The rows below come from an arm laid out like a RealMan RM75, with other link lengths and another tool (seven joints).
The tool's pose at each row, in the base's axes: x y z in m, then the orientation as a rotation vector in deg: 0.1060 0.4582 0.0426 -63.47 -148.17 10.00; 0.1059 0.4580 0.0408 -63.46 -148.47 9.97; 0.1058 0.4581 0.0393 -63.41 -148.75 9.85; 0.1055 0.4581 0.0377 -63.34 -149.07 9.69; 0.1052 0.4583 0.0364 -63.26 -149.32 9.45; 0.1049 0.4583 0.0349 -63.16 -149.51 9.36; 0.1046 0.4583 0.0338 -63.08 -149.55 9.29; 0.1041 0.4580 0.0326 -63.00 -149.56 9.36; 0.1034 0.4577 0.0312 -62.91 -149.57 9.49; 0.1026 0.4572 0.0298 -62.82 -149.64 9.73; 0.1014 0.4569 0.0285 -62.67 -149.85 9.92; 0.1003 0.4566 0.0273 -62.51 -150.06 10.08; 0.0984 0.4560 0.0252 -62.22 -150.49 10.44; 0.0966 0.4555 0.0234 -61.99 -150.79 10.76; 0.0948 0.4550 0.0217 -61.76 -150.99 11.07
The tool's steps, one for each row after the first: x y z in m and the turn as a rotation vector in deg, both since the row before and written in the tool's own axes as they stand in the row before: -0.0005 0.0002 0.0017 -0.12 -0.25 -0.08; -0.0002 0.0004 0.0014 -0.16 -0.19 -0.11; -0.0002 0.0002 0.0016 -0.20 -0.20 -0.13; 0.0000 0.0002 0.0013 -0.22 -0.12 -0.13; -0.0002 0.0001 0.0015 -0.10 -0.11 -0.12; -0.0001 0.0000 0.0011 -0.04 0.01 -0.07; -0.0002 -0.0003 0.0013 0.06 -0.01 -0.05; -0.0001 -0.0004 0.0015 0.10 -0.02 -0.05; -0.0002 -0.0006 0.0016 0.14 -0.11 -0.05; 0.0003 -0.0007 0.0016 0.08 -0.20 -0.12; 0.0002 -0.0007 0.0015 0.06 -0.19 -0.13; 0.0004 -0.0012 0.0026 0.13 -0.41 -0.24; 0.0005 -0.0012 0.0023 0.14 -0.30 -0.18; 0.0005 -0.0012 0.0022 0.17 -0.21 -0.16
